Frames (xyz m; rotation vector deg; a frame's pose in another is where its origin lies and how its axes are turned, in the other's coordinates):
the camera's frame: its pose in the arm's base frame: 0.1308 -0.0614 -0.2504 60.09 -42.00 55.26
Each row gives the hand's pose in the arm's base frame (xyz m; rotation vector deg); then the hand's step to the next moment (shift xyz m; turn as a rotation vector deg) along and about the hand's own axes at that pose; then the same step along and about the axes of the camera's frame.
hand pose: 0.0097 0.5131 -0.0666 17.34 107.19 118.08
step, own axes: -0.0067 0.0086 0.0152 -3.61 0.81 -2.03
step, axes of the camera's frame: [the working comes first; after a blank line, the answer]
step, axes of the arm's base frame: 0.0110 0.0107 0.0107 2.46 -3.32 0.83

0.0169 -0.0041 -0.0070 0.76 -2.55 3.28
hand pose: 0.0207 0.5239 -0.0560 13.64 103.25 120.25
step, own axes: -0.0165 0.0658 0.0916 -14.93 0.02 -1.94
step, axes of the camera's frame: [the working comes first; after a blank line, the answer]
step, axes of the arm's base frame: 0.0372 0.0700 0.0819 13.04 -7.42 1.28

0.1065 0.0093 -0.0396 4.28 -12.77 6.74
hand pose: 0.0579 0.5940 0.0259 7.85 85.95 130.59
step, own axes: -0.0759 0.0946 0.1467 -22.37 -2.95 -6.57
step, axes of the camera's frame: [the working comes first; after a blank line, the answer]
step, axes of the arm's base frame: 0.0867 0.0646 0.1567 19.27 -13.25 -2.29

0.1898 -0.0090 -0.0114 2.05 -20.84 10.67
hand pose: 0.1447 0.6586 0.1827 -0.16 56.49 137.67
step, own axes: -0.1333 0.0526 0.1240 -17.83 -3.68 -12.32
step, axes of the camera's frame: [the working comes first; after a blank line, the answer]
step, axes of the arm's base frame: 0.1129 -0.0138 0.1515 14.62 -14.40 -7.88

0.1732 -0.0493 0.0591 -5.02 -18.88 10.07
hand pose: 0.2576 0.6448 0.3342 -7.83 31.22 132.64
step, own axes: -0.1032 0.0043 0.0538 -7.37 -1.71 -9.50
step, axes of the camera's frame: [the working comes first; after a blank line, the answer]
step, axes of the arm's base frame: 0.0746 -0.0467 0.0763 5.90 -7.70 -7.31

0.0828 -0.0483 0.0661 -6.14 -9.50 4.42
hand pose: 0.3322 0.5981 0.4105 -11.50 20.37 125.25
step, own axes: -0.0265 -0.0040 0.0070 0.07 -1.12 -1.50
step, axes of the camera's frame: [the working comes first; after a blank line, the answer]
step, axes of the arm's base frame: 0.0189 -0.0155 0.0130 0.88 0.20 -1.64

0.0145 -0.0152 0.0181 -1.00 -1.37 -0.79
